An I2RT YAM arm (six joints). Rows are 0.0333 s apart.
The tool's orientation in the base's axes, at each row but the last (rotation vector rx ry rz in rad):
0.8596, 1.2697, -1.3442
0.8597, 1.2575, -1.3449
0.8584, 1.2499, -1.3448
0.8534, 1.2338, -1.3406
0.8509, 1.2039, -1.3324
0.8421, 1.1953, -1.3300
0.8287, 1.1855, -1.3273
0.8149, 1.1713, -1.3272
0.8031, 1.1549, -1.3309
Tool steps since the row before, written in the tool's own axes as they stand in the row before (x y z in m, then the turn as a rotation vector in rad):
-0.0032, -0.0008, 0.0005, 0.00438, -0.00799, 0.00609
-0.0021, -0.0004, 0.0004, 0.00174, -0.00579, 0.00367
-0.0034, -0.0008, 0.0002, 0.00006, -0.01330, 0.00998
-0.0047, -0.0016, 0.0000, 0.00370, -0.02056, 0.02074
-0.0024, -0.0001, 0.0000, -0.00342, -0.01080, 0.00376
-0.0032, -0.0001, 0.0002, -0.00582, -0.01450, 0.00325
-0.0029, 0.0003, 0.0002, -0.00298, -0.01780, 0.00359
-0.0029, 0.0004, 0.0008, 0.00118, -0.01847, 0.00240
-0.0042, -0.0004, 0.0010, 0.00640, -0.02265, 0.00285
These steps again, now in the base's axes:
-0.0001, 0.0001, 0.0033, -0.00766, -0.00772, -0.00135
0.0001, 0.0000, 0.0022, -0.00540, -0.00456, 0.00025
-0.0001, 0.0005, 0.0035, -0.01145, -0.01112, 0.00466
-0.0008, 0.0009, 0.0048, -0.01751, -0.02316, 0.00484
0.0003, 0.0006, 0.0023, -0.00949, -0.00397, 0.00606
0.0004, 0.0006, 0.0031, -0.01284, -0.00328, 0.00888
0.0007, 0.0006, 0.0028, -0.01640, -0.00478, 0.00684
0.0009, 0.0001, 0.0029, -0.01779, -0.00494, 0.00269
0.0003, 0.0003, 0.0043, -0.02245, -0.00749, -0.00140

